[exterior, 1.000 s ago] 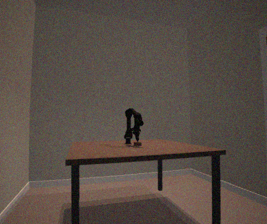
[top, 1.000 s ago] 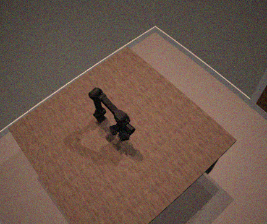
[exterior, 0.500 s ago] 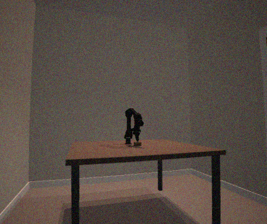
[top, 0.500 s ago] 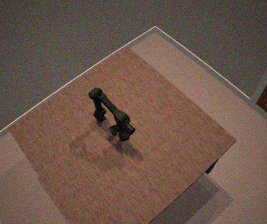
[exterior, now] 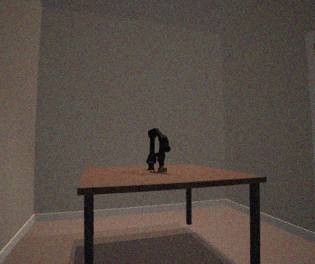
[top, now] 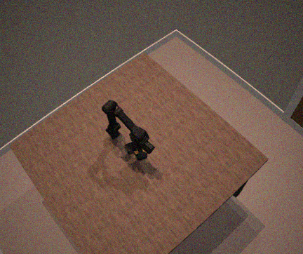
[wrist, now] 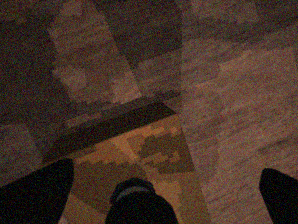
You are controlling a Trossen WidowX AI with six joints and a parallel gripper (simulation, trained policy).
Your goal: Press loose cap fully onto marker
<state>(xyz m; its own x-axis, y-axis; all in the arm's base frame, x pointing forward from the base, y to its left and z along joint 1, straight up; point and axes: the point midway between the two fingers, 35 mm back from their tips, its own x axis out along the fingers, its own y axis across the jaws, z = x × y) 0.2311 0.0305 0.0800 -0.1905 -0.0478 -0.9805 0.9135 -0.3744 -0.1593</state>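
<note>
Right now the dark marker cap is 4 cm above my gripper tip, 2 cm ahead of it and 1 cm to the left of it. Round my gripper tip: holder block (3 cm below, 2 cm ahead, 1 cm to the left).
</note>
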